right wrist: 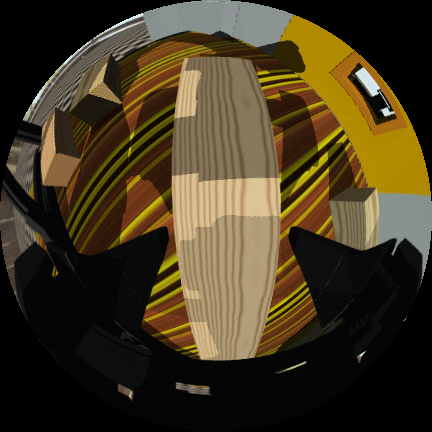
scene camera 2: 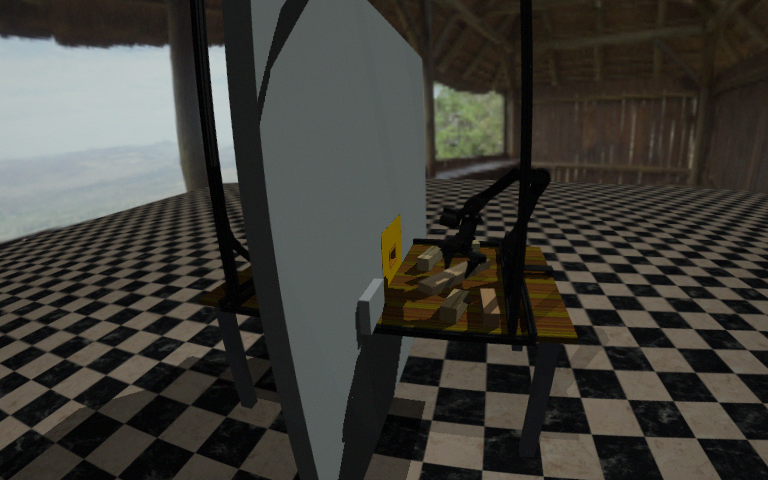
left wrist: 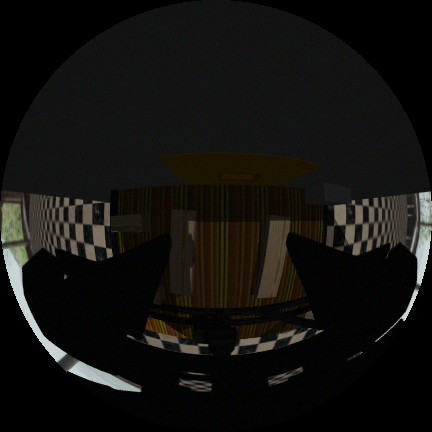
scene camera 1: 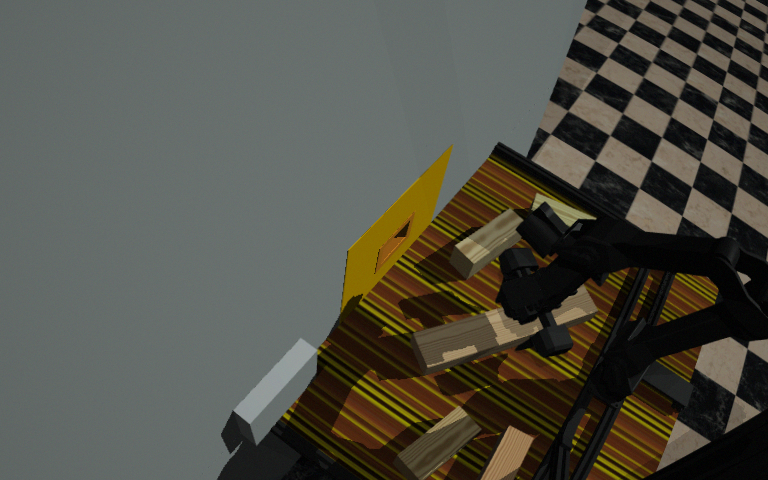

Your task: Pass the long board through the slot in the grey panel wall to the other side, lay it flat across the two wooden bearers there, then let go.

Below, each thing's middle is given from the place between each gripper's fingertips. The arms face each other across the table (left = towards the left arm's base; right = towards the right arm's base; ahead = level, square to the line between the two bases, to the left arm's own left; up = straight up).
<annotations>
The grey block (scene camera 1: 259, 411) lies 340 mm behind my left hand, 120 mm to the right of it and 240 mm below it.
My right gripper is now 340 mm past the grey block, 260 mm to the right of it and 30 mm below it.
</annotations>
